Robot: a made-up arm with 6 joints. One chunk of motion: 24 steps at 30 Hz.
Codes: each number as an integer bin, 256 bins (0 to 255) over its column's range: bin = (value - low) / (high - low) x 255, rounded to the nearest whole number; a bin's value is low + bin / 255 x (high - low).
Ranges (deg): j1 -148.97..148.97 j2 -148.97..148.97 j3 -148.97..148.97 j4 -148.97..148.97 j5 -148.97..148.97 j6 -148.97..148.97
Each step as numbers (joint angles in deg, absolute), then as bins.
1 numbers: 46.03 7.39 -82.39 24.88 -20.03 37.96
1 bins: 167 134 57 149 110 160
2 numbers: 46.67 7.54 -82.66 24.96 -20.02 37.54
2 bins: 167 134 57 149 110 160
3 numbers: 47.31 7.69 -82.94 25.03 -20.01 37.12
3 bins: 168 134 57 149 110 159
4 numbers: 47.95 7.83 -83.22 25.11 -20.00 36.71
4 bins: 169 134 56 149 110 159
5 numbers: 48.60 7.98 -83.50 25.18 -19.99 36.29
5 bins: 169 134 56 149 110 159
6 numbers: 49.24 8.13 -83.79 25.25 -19.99 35.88
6 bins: 170 134 56 149 110 158
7 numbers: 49.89 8.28 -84.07 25.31 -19.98 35.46
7 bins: 170 135 56 149 110 158
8 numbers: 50.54 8.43 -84.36 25.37 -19.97 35.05
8 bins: 171 135 55 149 110 157
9 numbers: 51.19 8.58 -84.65 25.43 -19.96 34.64
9 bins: 171 135 55 149 110 157
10 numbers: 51.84 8.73 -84.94 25.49 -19.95 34.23
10 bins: 172 135 55 149 110 157
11 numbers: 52.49 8.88 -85.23 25.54 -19.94 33.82
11 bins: 172 135 55 149 110 156
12 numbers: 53.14 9.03 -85.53 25.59 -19.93 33.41
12 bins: 173 135 54 149 110 156
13 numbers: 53.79 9.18 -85.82 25.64 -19.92 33.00
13 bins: 174 135 54 149 110 156
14 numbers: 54.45 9.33 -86.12 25.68 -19.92 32.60
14 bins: 174 135 54 149 110 155
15 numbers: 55.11 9.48 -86.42 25.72 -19.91 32.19
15 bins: 175 136 54 150 110 155
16 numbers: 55.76 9.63 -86.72 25.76 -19.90 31.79
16 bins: 175 136 53 150 110 155
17 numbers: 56.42 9.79 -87.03 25.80 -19.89 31.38
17 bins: 176 136 53 150 110 154
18 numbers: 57.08 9.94 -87.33 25.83 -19.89 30.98
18 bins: 176 136 53 150 110 154
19 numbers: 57.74 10.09 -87.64 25.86 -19.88 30.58
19 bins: 177 136 52 150 110 154
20 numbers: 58.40 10.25 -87.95 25.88 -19.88 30.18
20 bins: 177 136 52 150 110 153
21 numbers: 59.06 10.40 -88.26 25.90 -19.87 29.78
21 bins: 178 136 52 150 110 153
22 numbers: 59.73 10.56 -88.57 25.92 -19.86 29.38
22 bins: 179 137 52 150 111 153
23 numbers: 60.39 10.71 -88.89 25.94 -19.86 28.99
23 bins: 179 137 51 150 111 152
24 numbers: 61.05 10.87 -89.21 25.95 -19.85 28.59
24 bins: 180 137 51 150 111 152
